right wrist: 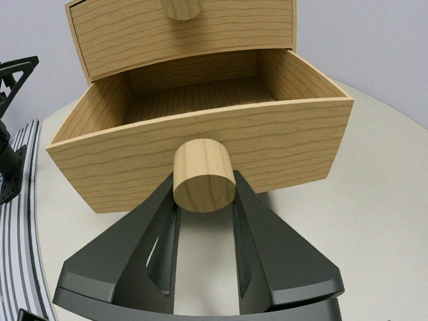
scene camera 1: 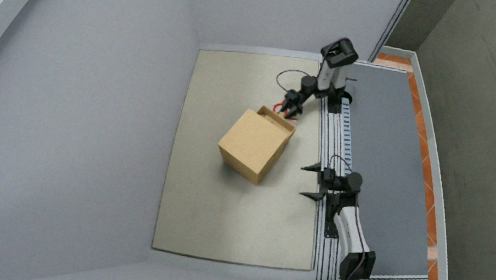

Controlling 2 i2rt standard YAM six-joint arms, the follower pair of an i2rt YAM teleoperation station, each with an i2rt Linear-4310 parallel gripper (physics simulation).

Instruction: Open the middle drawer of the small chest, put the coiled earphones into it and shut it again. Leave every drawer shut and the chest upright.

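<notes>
The wooden chest (scene camera 1: pixel 256 142) stands upright on the table. Its middle drawer (scene camera 1: pixel 290 128) (right wrist: pixel 285 140) is pulled out and looks empty inside; the top drawer (right wrist: pixel 225 30) above it is shut. The bottom drawer is hidden. My right gripper (scene camera 1: pixel 284 114) (right wrist: pixel 205 179) is shut on the middle drawer's round knob (right wrist: pixel 204 192), one finger on each side. The red coiled earphones (scene camera 1: pixel 276 105) lie on the table beside the right gripper in the scene view, partly hidden under it; they do not show in the right wrist view. My left gripper (scene camera 1: pixel 301 181) is open, away from the chest.
The pale table top (scene camera 1: pixel 215 225) lies around the chest. Metal rails (scene camera 1: pixel 320 250) run along its right edge in the scene view, by the arm bases. Grey walls (scene camera 1: pixel 100 125) stand at the left and top. Part of the left arm (right wrist: pixel 7 160) shows at the left of the right wrist view.
</notes>
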